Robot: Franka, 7 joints.
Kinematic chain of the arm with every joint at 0, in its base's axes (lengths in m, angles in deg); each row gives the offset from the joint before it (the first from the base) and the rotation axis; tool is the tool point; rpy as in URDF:
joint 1: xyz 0 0 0.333 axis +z
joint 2: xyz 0 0 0 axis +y
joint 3: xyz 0 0 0.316 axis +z
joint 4: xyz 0.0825 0 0 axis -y
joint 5: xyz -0.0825 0 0.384 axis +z
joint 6: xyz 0 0 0 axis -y
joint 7: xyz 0.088 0 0 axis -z
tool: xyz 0 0 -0.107 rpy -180 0 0
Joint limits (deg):
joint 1: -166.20..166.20
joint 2: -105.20..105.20
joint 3: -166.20..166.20
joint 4: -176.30..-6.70
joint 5: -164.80..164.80
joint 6: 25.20..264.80
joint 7: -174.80..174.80
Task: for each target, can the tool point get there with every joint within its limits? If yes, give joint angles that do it. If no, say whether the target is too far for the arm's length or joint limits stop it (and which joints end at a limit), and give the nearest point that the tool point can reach.
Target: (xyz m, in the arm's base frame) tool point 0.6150 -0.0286 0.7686
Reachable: yes | joints 30.37 14.22 -32.58 -64.46 128.96 181.82 102.54
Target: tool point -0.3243 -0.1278 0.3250
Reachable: yes | joints 78.98 51.75 110.94 -159.56 -4.94 128.30 109.67
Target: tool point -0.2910 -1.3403 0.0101
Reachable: no: too far | nearest point -0.1772 -0.8160 0.1364 | short by 0.551 m
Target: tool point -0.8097 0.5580 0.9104
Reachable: no: too far | nearest point -0.6091 0.4198 0.7674 | short by 0.282 m
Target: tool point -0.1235 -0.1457 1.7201
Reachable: no: too far | nearest point -0.0757 -0.0893 1.1829 | short by 0.542 m
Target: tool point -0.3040 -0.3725 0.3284
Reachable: yes | joints 133.38 -59.91 105.26 -127.05 123.55 193.16 86.45
